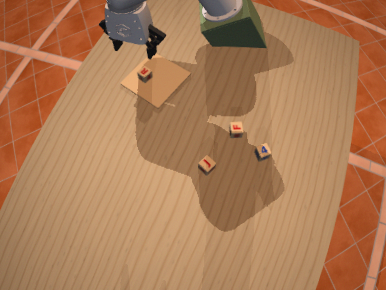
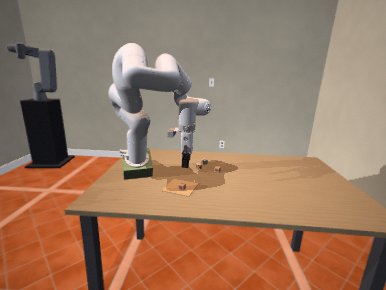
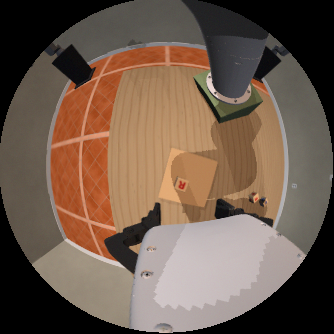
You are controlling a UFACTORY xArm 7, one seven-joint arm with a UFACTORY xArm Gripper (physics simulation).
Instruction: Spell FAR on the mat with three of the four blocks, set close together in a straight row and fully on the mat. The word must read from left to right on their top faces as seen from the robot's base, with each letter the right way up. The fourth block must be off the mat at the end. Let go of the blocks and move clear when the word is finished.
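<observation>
The square mat bears one block with a red R on top. Off the mat, a block with a red F on top lies beside a block with a blue 4 on top. A block with a red J-like mark on top lies apart from them. No A shows on a top face. My gripper is open and empty, above the table and apart from the blocks.
The arm's green base stands at the table's edge. The arm's broad shadow falls over part of the mat and the loose blocks. The wooden table carries the mat and blocks.
</observation>
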